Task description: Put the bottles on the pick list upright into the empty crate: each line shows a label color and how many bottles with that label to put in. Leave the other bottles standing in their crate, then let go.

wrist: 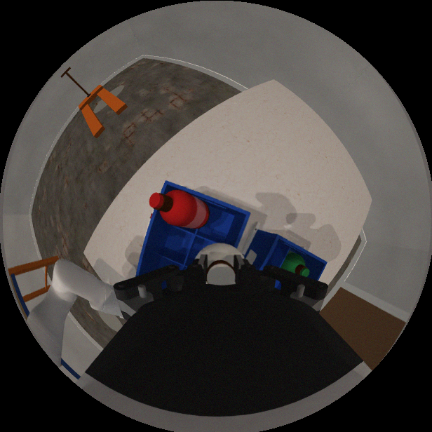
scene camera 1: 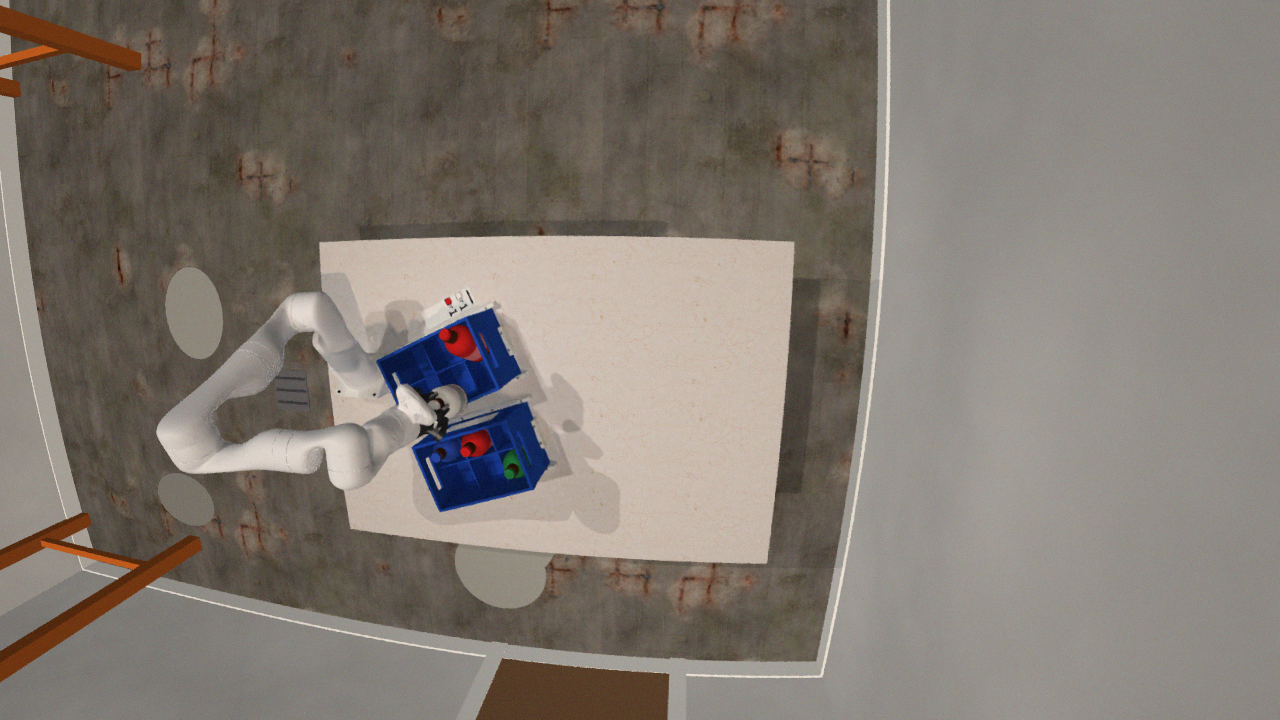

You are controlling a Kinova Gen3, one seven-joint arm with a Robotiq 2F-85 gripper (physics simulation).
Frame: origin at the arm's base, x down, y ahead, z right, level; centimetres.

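Seen in the pictures: gripper, between the fingertips: (scene camera 1: 441, 401); arm's base, origin of its link: (scene camera 1: 362, 376).
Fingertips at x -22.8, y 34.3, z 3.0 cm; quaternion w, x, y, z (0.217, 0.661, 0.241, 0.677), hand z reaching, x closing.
Note:
Pixels of each thing's middle, then the offset from my fingertips to it. "spot": a spot on its surface instead. Level surfaces: height alone.
- white bottle, middle of its body: (scene camera 1: 443, 402) dx +4.2, dy -1.7, dz +1.4 cm
- upper blue crate, a spot on its surface: (scene camera 1: 509, 363) spot: dx +26.0, dy +7.6, dz -2.1 cm
- lower blue crate, a spot on its surface: (scene camera 1: 540, 466) spot: dx +23.3, dy +12.2, dz +25.2 cm
- blue bottle, middle of its body: (scene camera 1: 447, 447) dx +22.3, dy -12.3, dz +18.1 cm
- green bottle, middle of its body: (scene camera 1: 518, 462) dx +22.3, dy +6.7, dz +23.4 cm
- pick list, middle of its body: (scene camera 1: 448, 308) dx +30.7, dy -9.0, dz -17.7 cm
- pale table, height of its surface: dx +30.8 cm
My gripper (scene camera 1: 437, 406) (wrist: 220, 262) is shut on a white bottle (scene camera 1: 452, 399) (wrist: 220, 250), held roughly upright at the upper crate's side facing the lower crate. Its base is hidden, so I cannot tell how deep it is. A red bottle (scene camera 1: 459, 340) (wrist: 182, 209) stands in a far corner compartment of the upper blue crate (scene camera 1: 509, 363) (wrist: 227, 205). The lower blue crate (scene camera 1: 540, 466) (wrist: 266, 240) holds a blue bottle (scene camera 1: 443, 450), another red bottle (scene camera 1: 476, 442) and a green bottle (scene camera 1: 512, 465) (wrist: 293, 262). The pick list (scene camera 1: 438, 313) shows a red mark; its numbers are too small to read.
Both crates stand close together on the pale table (scene camera 1: 662, 385) (wrist: 280, 150), with raised walls and dividers. The robot's arm (scene camera 1: 268, 447) (wrist: 49, 310) reaches in from the left. Orange frames (scene camera 1: 116, 591) (wrist: 35, 265) stand away from the table.

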